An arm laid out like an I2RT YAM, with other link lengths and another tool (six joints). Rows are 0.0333 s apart.
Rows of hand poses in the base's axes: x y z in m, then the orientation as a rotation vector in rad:
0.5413 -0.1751 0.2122 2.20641 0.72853 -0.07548
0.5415 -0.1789 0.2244 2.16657 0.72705 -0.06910
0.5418 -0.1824 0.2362 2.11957 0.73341 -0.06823
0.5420 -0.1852 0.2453 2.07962 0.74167 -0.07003
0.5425 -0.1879 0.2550 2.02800 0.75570 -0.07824
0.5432 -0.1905 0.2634 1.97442 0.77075 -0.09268
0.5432 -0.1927 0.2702 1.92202 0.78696 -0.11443
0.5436 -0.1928 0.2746 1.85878 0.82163 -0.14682
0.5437 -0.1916 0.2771 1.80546 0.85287 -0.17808
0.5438 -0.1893 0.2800 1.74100 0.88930 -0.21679
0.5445 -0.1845 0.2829 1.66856 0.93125 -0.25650
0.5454 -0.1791 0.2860 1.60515 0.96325 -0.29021
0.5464 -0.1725 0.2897 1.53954 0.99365 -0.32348
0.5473 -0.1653 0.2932 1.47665 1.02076 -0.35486
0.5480 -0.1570 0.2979 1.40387 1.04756 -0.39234
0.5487 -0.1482 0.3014 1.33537 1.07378 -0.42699
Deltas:
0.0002 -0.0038 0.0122 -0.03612 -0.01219 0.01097
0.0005 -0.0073 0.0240 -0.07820 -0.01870 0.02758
0.0007 -0.0101 0.0331 -0.11374 -0.02118 0.04307
0.0012 -0.0128 0.0428 -0.15995 -0.01859 0.06383
0.0019 -0.0154 0.0512 -0.20882 -0.01099 0.08414
0.0019 -0.0176 0.0580 -0.25754 0.00316 0.10284
0.0023 -0.0177 0.0624 -0.31292 0.03182 0.13451
0.0024 -0.0165 0.0649 -0.35901 0.06071 0.16170
0.0025 -0.0142 0.0678 -0.41420 0.09699 0.19373
0.0032 -0.0094 0.0707 -0.47377 0.13686 0.23233
0.0041 -0.0040 0.0738 -0.52610 0.17025 0.26355
0.0051 0.0026 0.0775 -0.57985 0.20360 0.29489
0.0060 0.0098 0.0810 -0.63105 0.23543 0.32404
0.0067 0.0181 0.0857 -0.69106 0.27257 0.35446
0.0074 0.0269 0.0892 -0.74597 0.30878 0.38448

